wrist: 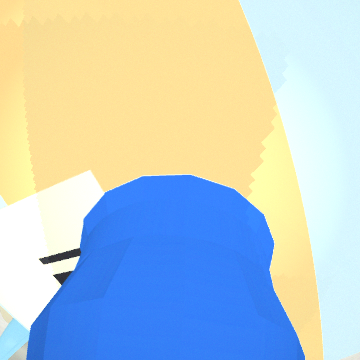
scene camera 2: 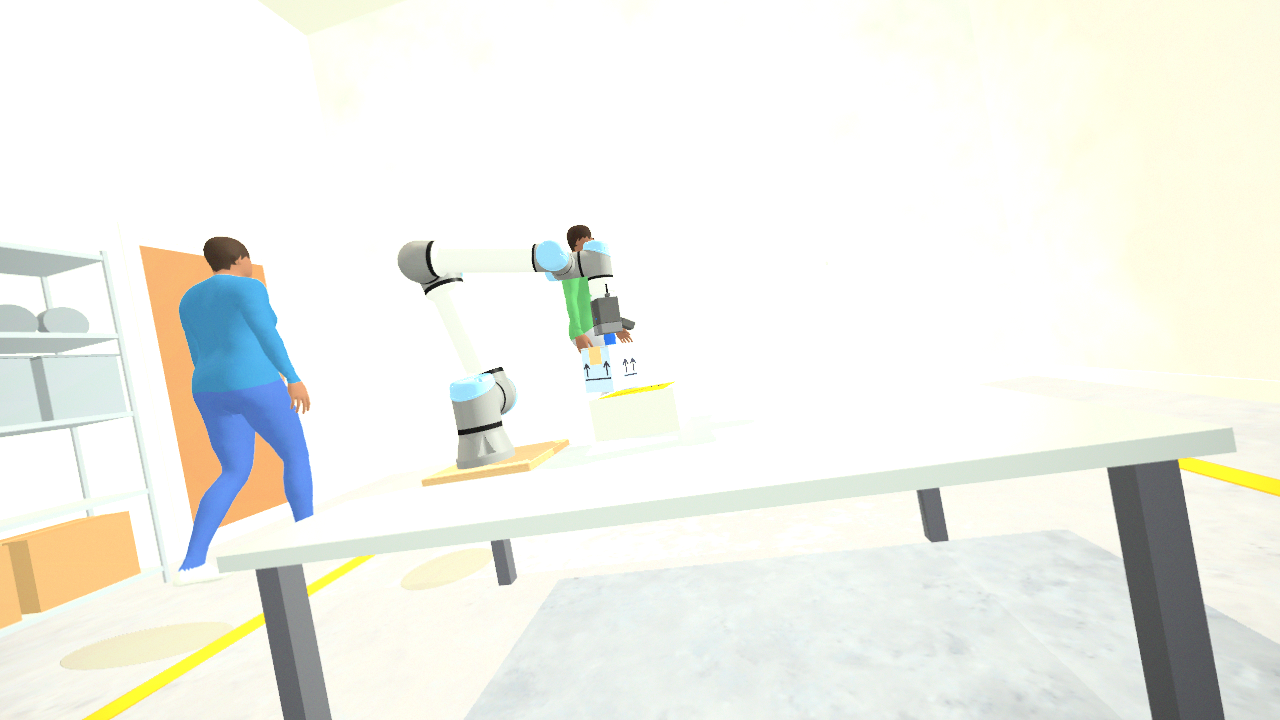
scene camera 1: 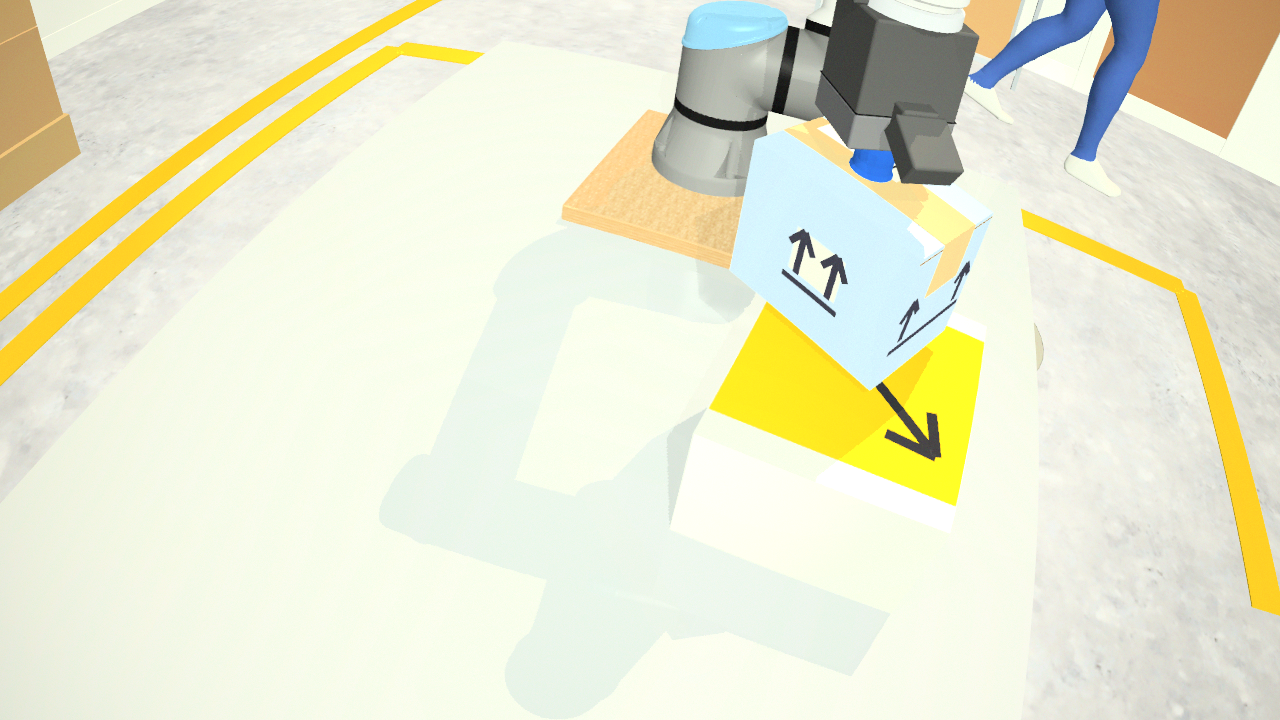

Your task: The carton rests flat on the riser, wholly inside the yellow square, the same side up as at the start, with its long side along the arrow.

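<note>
The light blue carton (scene camera 1: 778, 214) (scene camera 2: 595, 368) (wrist: 320, 60) hangs upright from my suction cup (scene camera 1: 872, 170) (scene camera 2: 609, 339) (wrist: 180, 250), which touches the taped top. Its printed arrows point up. The carton is over the back left part of the yellow square (scene camera 1: 778, 394) on the pale riser (scene camera 1: 805, 519) (scene camera 2: 635, 416). Its underside looks slightly above the riser, with a shadow on the yellow. In scene camera 2 it reaches past the riser's left edge. Its long side runs roughly along the black arrow (scene camera 1: 907, 420), whose tail is hidden; exact alignment is hard to tell.
The arm's base stands on a wooden board (scene camera 1: 617, 192) (scene camera 2: 537, 456) behind the riser, on the pale table (scene camera 1: 268, 447) (scene camera 2: 716, 501). A person in blue (scene camera 1: 1105, 98) (scene camera 2: 228, 331) and one in green (scene camera 2: 577, 308) are beyond the table. A shelf unit (scene camera 2: 53, 342) stands far left.
</note>
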